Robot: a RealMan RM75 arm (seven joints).
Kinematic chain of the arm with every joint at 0, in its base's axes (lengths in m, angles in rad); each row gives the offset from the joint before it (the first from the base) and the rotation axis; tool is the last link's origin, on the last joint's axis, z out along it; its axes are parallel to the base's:
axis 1: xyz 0 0 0.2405 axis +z
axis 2: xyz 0 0 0 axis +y
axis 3: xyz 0 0 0.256 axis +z
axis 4: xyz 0 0 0 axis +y
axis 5: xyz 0 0 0.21 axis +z
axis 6: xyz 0 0 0 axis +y
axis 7: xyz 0 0 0.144 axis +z
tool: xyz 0 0 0
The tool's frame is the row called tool.
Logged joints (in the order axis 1, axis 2, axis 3, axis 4, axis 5, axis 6, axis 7), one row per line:
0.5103 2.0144 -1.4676 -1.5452 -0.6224 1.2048 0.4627
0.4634 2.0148 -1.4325 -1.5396 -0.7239 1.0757 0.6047
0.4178 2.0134 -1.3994 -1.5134 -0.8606 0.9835 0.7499
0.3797 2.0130 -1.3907 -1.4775 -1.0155 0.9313 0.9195
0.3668 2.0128 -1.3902 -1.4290 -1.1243 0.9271 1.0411
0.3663 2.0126 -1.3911 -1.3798 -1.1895 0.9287 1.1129
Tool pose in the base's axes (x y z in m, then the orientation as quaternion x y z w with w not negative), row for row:
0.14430 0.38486 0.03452 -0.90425 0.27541 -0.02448 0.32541
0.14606 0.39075 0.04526 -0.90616 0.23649 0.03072 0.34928
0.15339 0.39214 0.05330 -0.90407 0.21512 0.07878 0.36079
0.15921 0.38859 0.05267 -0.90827 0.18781 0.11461 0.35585
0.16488 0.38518 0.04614 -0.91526 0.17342 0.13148 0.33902
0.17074 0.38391 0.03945 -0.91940 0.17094 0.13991 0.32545
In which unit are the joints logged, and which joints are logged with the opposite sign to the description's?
The joints are logged in radians. Opposite sign: axis 5, axis 7.
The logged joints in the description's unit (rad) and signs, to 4 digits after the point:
0.5103 2.0144 -1.4676 -1.5452 0.6224 1.2048 -0.4627
0.4634 2.0148 -1.4325 -1.5396 0.7239 1.0757 -0.6047
0.4178 2.0134 -1.3994 -1.5134 0.8606 0.9835 -0.7499
0.3797 2.0130 -1.3907 -1.4775 1.0155 0.9313 -0.9195
0.3668 2.0128 -1.3902 -1.4290 1.1243 0.9271 -1.0411
0.3663 2.0126 -1.3911 -1.3798 1.1895 0.9287 -1.1129

